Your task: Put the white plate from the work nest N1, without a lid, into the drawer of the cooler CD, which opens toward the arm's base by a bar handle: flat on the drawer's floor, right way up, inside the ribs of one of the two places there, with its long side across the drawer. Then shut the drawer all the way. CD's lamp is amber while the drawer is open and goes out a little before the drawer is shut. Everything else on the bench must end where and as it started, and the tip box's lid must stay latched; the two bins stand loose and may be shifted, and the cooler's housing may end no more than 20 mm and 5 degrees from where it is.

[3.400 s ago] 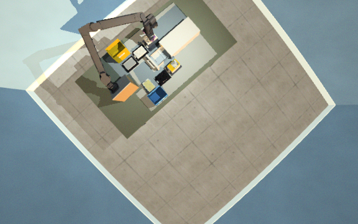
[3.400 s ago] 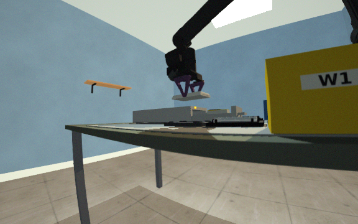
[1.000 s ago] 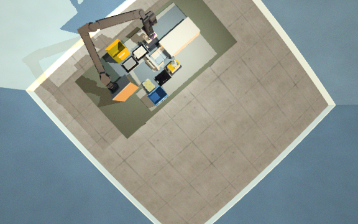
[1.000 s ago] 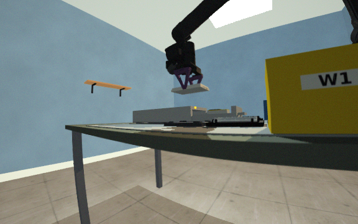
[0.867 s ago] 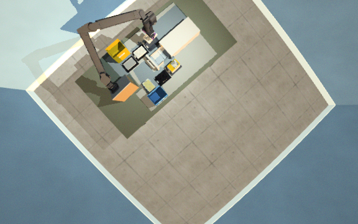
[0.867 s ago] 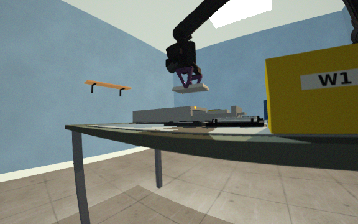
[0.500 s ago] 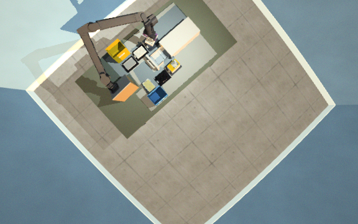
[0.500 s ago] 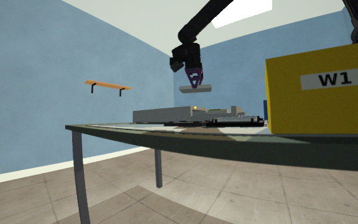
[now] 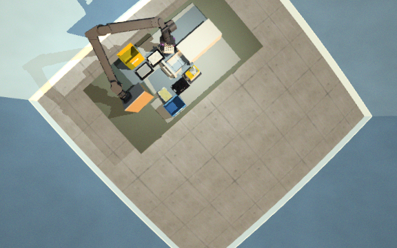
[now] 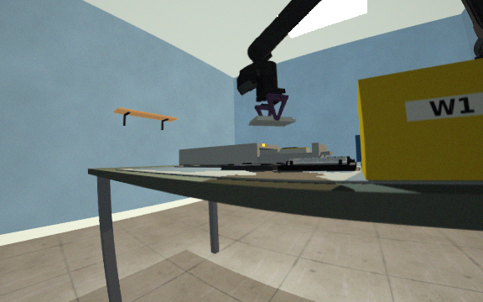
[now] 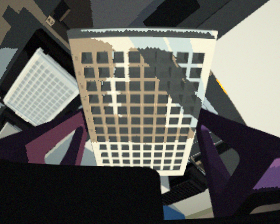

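The cooler drawer lies 12 cm to the right of my hand, 12 cm below it and 1 cm behind it. Round my hand: white plate: right at my hand; cooler CD: 13 cm ahead, 12 cm to the right, 12 cm below; yellow tip box: 31 cm to the right, 9 cm below, 1 cm ahead.
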